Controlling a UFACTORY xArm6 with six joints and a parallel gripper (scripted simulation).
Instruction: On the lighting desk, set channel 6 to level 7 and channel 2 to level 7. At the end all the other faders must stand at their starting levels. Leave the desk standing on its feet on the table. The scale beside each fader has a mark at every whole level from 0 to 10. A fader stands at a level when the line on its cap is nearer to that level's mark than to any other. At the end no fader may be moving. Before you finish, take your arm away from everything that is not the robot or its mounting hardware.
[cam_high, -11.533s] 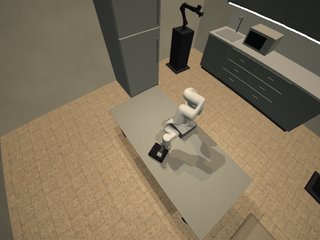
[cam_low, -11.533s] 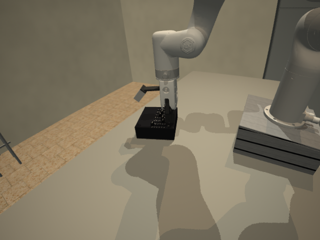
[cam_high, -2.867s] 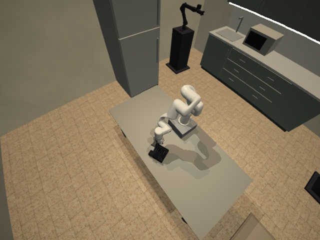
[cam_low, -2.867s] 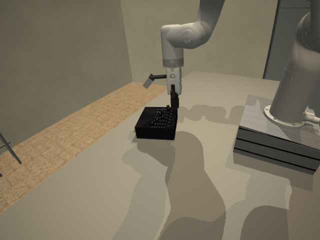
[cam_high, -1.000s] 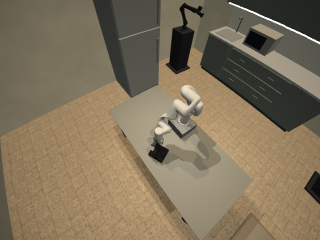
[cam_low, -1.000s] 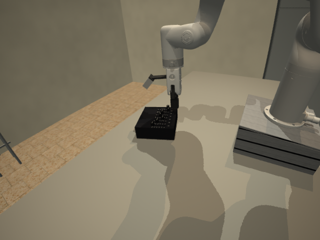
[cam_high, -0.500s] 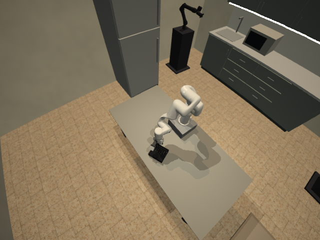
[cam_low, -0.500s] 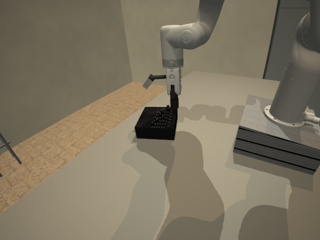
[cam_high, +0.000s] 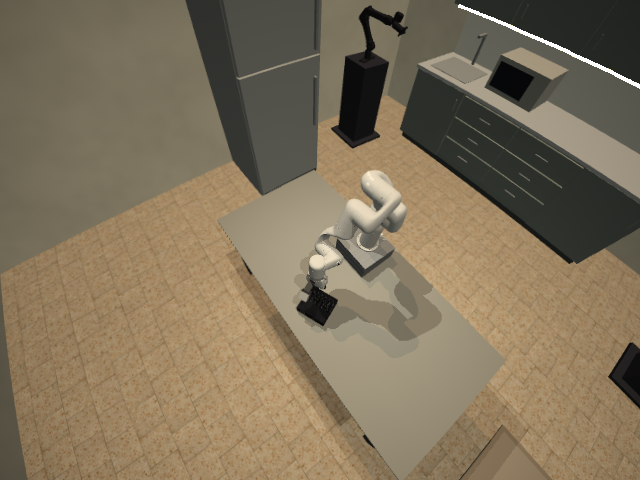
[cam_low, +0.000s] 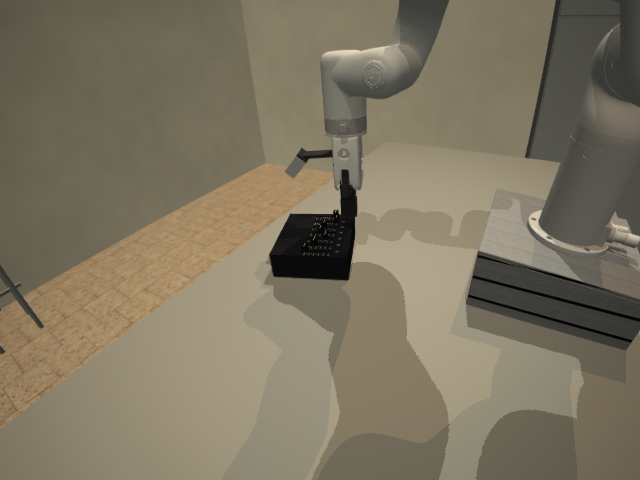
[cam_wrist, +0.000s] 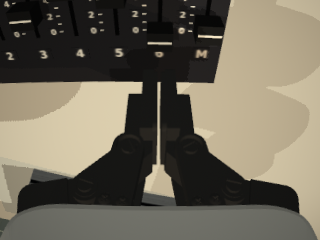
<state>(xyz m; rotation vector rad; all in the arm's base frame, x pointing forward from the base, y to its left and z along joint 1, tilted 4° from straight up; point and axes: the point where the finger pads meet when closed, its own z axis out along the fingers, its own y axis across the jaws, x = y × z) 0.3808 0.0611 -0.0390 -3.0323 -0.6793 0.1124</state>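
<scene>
Now: hand 3 cm above the channel 6 fader cap, 2 cm short of it and 1 cm to the right of it. Also, from my hand: channel 1 fader cap 13 cm to the left, 3 cm below, 2 cm ahead; then channel 2 fader cap 10 cm to the left, 3 cm below, 2 cm ahead.
</scene>
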